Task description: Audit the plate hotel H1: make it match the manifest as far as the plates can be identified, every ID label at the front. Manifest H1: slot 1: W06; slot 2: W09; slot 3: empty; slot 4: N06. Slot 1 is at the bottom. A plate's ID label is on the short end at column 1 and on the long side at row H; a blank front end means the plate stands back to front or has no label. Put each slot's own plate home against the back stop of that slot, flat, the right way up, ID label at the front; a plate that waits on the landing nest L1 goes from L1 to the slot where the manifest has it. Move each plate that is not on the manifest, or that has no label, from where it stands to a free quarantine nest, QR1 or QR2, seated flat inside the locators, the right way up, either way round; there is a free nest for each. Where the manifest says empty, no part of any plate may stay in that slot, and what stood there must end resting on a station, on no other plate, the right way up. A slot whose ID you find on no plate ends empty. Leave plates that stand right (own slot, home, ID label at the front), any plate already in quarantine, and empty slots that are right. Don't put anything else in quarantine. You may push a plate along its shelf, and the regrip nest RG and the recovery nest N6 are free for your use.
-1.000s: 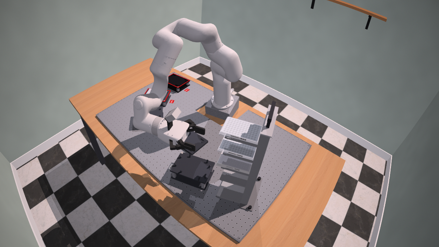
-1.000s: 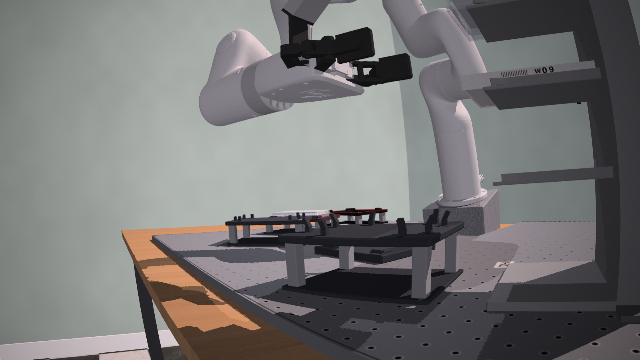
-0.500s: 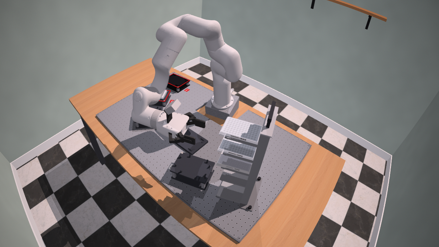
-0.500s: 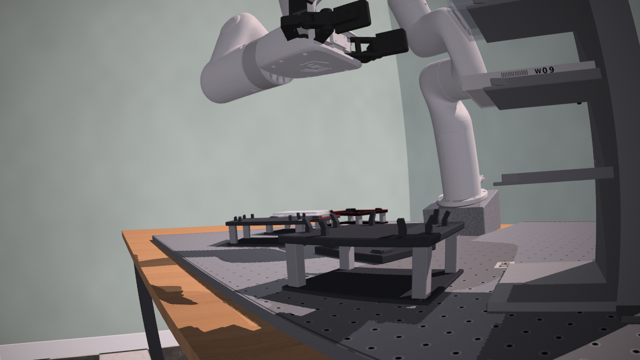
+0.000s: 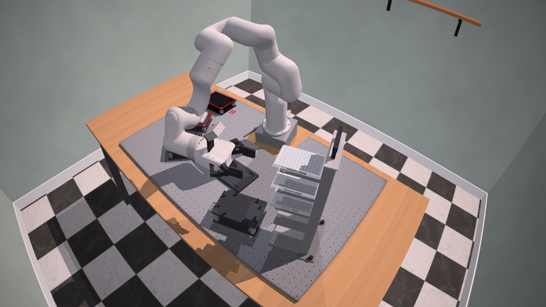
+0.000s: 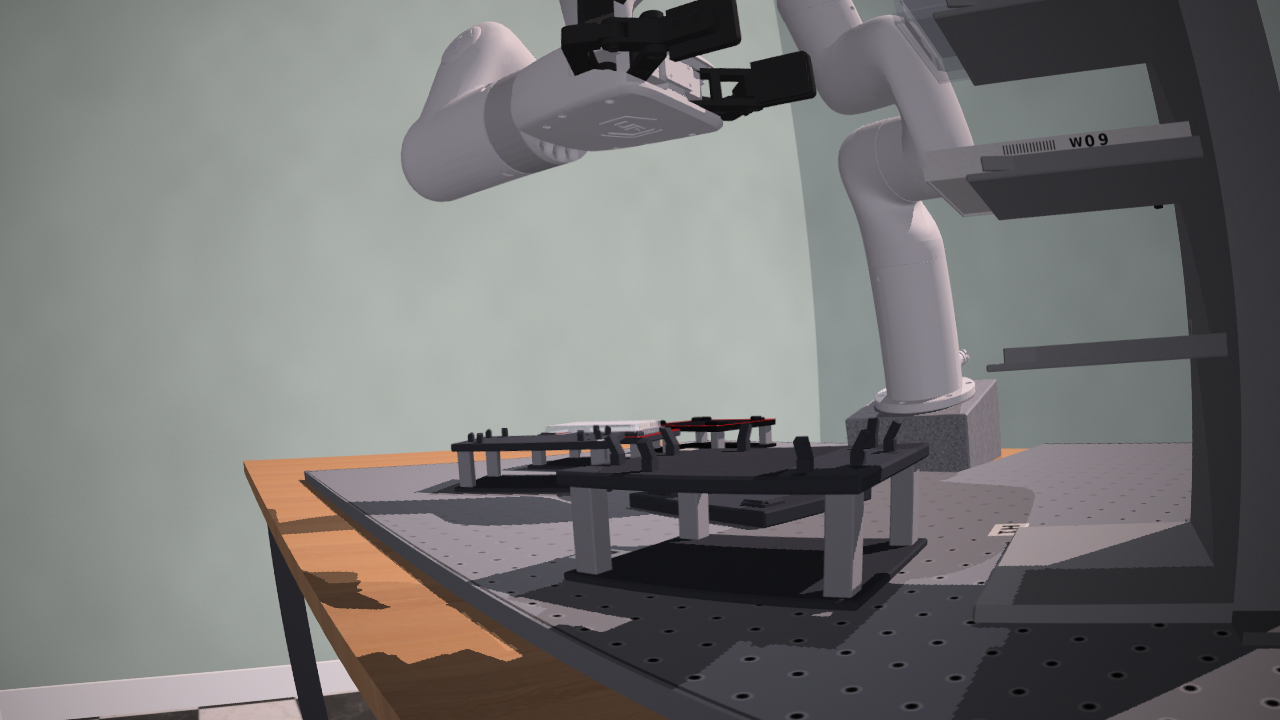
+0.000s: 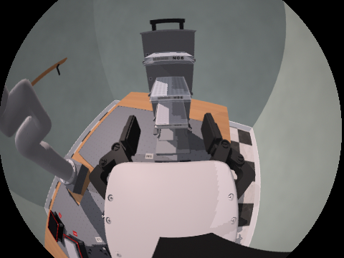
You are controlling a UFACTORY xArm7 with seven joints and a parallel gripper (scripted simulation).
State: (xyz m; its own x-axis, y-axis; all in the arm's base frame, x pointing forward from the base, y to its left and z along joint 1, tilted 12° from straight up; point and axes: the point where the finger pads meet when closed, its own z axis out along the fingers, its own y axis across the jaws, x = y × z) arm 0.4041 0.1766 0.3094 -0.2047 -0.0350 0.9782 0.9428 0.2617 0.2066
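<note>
The clear well plate W06 lies 150 mm to the left of my hand, 40 mm behind it and 20 mm below it. Also, from my hand: plate labelled W09: 150 mm to the left, 90 mm below, 40 mm behind; then clear plate labelled N06: 150 mm to the left, 60 mm above, 40 mm behind; then raised black nest: 220 mm below, 20 mm to the right, 10 mm ahead.
</note>
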